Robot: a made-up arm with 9 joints. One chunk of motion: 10 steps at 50 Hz.
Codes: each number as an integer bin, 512 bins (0 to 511) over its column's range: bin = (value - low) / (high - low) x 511, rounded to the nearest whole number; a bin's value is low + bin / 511 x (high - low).
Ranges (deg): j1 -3..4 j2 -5..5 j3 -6..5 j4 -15..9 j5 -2..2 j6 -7..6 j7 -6..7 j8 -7..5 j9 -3..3
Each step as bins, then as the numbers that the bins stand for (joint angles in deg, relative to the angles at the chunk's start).
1 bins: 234 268 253 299 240 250 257 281 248
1 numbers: 0.21 0.24 -0.55 -0.96 -0.12 -0.64 0.54 -0.40 -0.09
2 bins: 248 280 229 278 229 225 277 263 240
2 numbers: 0.40 0.48 -1.07 -1.94 -0.21 -1.28 1.05 -0.82 -0.18
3 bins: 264 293 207 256 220 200 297 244 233
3 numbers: 0.62 0.73 -1.54 -2.98 -0.28 -1.91 1.56 -1.27 -0.26
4 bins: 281 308 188 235 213 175 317 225 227
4 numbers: 0.85 1.03 -1.95 -3.96 -0.33 -2.55 2.06 -1.72 -0.33
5 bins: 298 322 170 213 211 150 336 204 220
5 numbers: 1.08 1.30 -2.34 -5.00 -0.35 -3.18 2.55 -2.21 -0.42
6 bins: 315 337 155 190 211 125 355 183 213
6 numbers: 1.32 1.59 -2.66 -6.08 -0.35 -3.82 3.03 -2.70 -0.50
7 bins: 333 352 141 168 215 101 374 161 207
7 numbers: 1.56 1.89 -2.96 -7.11 -0.32 -4.43 3.51 -3.22 -0.57
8 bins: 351 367 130 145 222 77 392 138 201
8 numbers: 1.81 2.18 -3.20 -8.19 -0.26 -5.04 3.97 -3.76 -0.64
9 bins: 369 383 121 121 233 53 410 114 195
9 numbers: 2.05 2.50 -3.40 -9.32 -0.18 -5.65 4.43 -4.32 -0.71
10 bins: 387 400 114 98 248 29 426 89 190
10 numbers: 2.30 2.83 -3.55 -10.40 -0.06 -6.26 4.84 -4.91 -0.77
